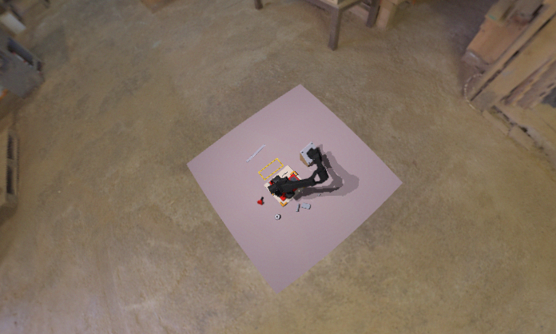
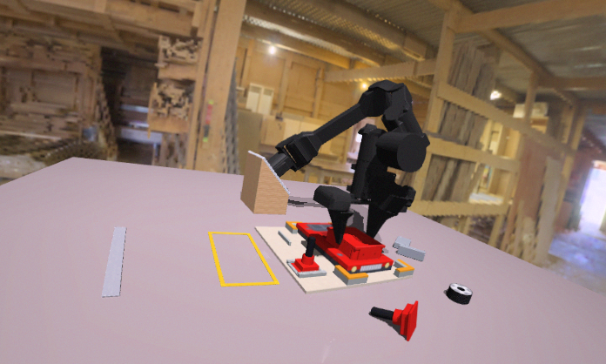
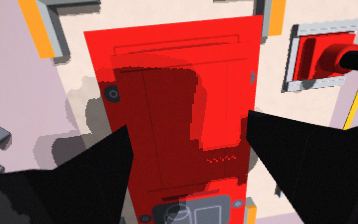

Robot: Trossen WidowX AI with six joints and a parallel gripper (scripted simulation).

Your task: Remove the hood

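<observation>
The fixture board is 30 mm behind my gripper tip, 10 mm to the right of it and 20 mm below it. From my gripper tip the other things lie so: hood right at my gripper tip; black wheel 180 mm ahead, 100 mm to the left, 30 mm below; grey strip 80 mm behind, 390 mm to the right, 40 mm below.
</observation>
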